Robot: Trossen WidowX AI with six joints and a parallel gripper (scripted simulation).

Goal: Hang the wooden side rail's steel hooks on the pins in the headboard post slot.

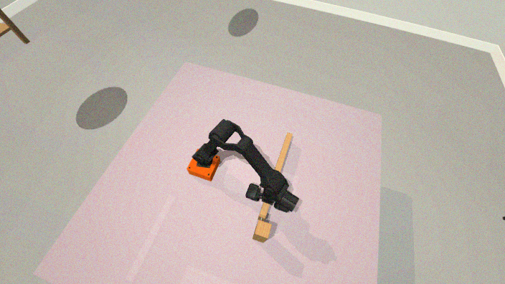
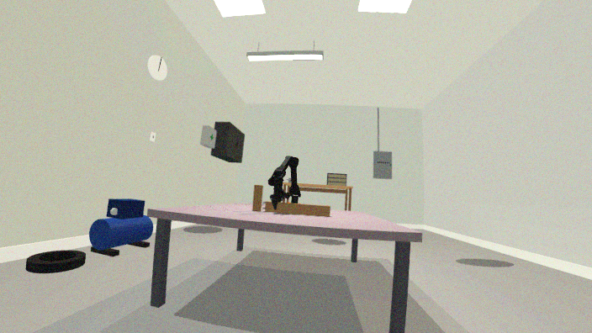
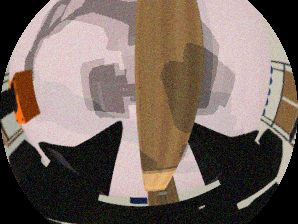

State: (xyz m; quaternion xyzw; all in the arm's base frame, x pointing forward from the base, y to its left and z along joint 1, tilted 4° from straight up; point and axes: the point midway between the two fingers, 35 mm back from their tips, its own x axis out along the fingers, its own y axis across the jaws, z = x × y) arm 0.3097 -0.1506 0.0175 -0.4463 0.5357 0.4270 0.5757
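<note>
Right now my gripper tip is 130 mm to the left of the headboard post, 60 mm below it and 20 mm past it.
</note>
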